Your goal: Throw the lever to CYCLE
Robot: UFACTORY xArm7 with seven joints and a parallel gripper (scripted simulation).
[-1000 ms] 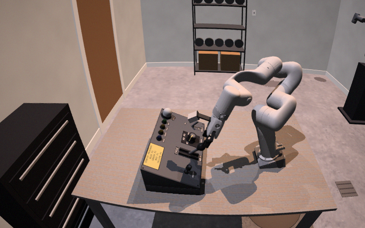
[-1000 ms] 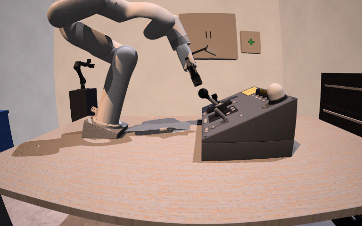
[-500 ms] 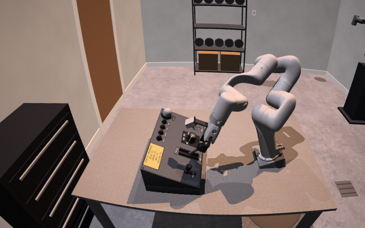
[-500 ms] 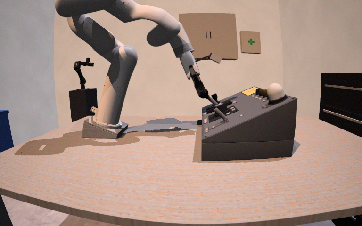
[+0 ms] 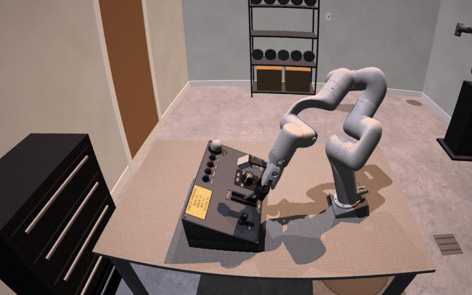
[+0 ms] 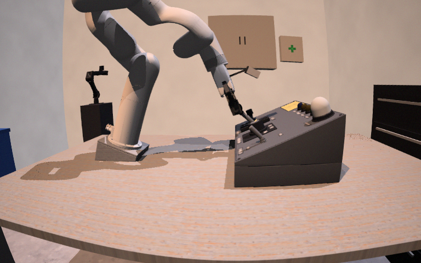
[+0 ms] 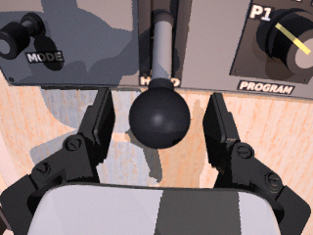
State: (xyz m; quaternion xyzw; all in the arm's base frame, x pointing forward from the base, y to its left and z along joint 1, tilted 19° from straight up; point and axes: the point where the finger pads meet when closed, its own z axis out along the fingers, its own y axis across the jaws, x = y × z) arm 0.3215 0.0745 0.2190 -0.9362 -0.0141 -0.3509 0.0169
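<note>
My hand is 90 mm short of the dark grey console, 60 mm to the left of it and 60 mm above it. From my hand the other things lie so: small mode toggle (120 mm to the left, 50 mm ahead, 30 mm below); then program rotary knob (110 mm to the right, 70 mm ahead, 40 mm below).
</note>
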